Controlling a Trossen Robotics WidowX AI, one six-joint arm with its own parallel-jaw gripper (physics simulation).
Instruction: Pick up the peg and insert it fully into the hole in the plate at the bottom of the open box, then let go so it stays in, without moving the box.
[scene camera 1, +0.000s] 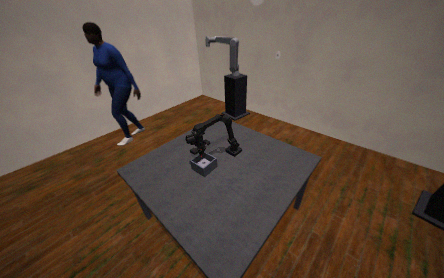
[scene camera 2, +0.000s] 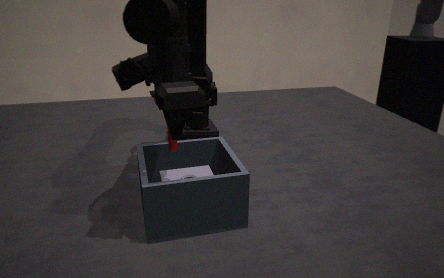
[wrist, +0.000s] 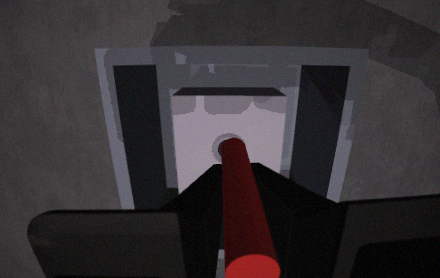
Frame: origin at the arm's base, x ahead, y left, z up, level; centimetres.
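Seen in the pictures: gripper, fingertip midpoint: (scene camera 1: 201, 154) (scene camera 2: 174, 137) (wrist: 236, 172); arm's base, origin of the base link: (scene camera 1: 233, 149) (scene camera 2: 196, 126).
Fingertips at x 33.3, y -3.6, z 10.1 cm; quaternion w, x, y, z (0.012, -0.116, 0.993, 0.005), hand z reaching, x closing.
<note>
Offsets run from my fingertips to a thing's middle. "pt": to the spot under its first point. Level surfaces: height alone.
My gripper (wrist: 236, 172) (scene camera 2: 175, 136) is shut on the red peg @(dx +0.0, dy -0.3, dz +1.9 cm) (scene camera 2: 172, 144) (wrist: 245, 205) and holds it about upright. In scene camera 2 the peg's lower end hangs just inside the back rim of the open grey box @(dx -0.2, dy +2.0, dz -8.6 cm) (scene camera 2: 197, 207) (wrist: 112, 165) (scene camera 1: 204, 170), above the plate and towards its left. The pale plate @(dx -0.2, dy +2.0, dz -10.1 cm) (scene camera 2: 200, 171) (wrist: 195, 135) lies at the bottom of the box. In the wrist view the peg's tip covers the right part of the plate's ringed hole @(pt dx +0.5, dy +2.6, dz -9.0 cm) (wrist: 219, 148). In scene camera 2 the near wall partly hides the hole.
The box stands on the grey table @(dz -13.5 cm) (scene camera 1: 220, 205) (scene camera 2: 325, 215), in front of the arm's base (scene camera 1: 233, 150). The box walls (scene camera 2: 230, 155) rise around the plate. Beyond the table are a person in blue (scene camera 1: 114, 70) and another arm on a black pedestal (scene camera 1: 236, 95).
</note>
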